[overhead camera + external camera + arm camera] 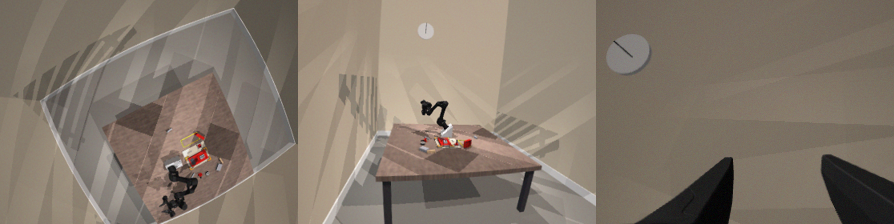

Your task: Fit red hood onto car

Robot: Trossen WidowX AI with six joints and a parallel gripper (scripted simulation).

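Now: gripper tip 54 cm short of the round piece, 33 cm above it and 16 cm to the left of it. Also, from my gripper tip: red hood: 66 cm ahead, 30 cm below, 27 cm to the left.
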